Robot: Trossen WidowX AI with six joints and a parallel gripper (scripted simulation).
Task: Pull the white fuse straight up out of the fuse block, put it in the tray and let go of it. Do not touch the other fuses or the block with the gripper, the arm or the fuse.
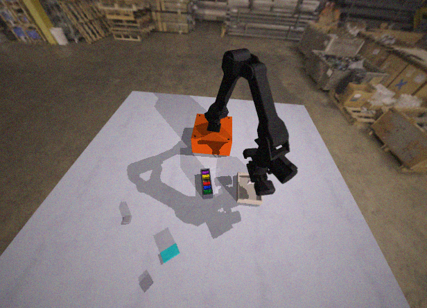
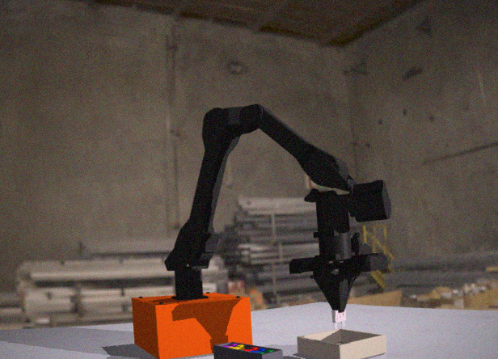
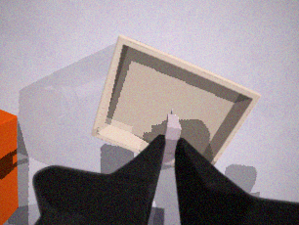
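The white fuse lies 1 cm below my gripper tip. Also, from my gripper tip: beige tray (7 cm below); then blue fuse (18 cm to the right, 5 cm below, 4 cm ahead); then green fuse (17 cm to the right, 6 cm ahead, 5 cm below).
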